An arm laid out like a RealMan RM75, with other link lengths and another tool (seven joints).
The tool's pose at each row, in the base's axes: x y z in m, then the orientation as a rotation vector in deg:
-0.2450 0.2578 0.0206 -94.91 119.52 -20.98
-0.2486 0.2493 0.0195 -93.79 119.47 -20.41
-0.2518 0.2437 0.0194 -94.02 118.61 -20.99
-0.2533 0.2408 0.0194 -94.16 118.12 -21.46
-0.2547 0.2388 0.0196 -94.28 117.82 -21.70
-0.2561 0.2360 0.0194 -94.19 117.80 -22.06
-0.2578 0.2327 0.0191 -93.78 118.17 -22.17
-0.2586 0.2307 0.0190 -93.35 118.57 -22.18
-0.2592 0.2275 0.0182 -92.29 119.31 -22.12
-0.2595 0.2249 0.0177 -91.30 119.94 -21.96
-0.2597 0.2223 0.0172 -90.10 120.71 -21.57
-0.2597 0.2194 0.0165 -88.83 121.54 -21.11
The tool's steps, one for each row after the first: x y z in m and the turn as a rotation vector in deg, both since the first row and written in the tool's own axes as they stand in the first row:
0.0091 0.0015 -0.0014 0.29 -0.67 0.78
0.0151 0.0029 -0.0033 0.88 -0.87 0.23
0.0181 0.0035 -0.0043 1.29 -0.91 -0.11
0.0203 0.0041 -0.0053 1.49 -0.94 -0.33
0.0233 0.0047 -0.0060 1.72 -0.79 -0.35
0.0268 0.0054 -0.0068 1.78 -0.61 0.02
0.0289 0.0057 -0.0073 1.80 -0.47 0.42
0.0323 0.0058 -0.0071 1.90 -0.32 1.35
0.0349 0.0056 -0.0070 1.98 -0.27 2.21
0.0376 0.0054 -0.0068 1.97 -0.31 3.30
0.0405 0.0050 -0.0064 1.93 -0.34 4.46

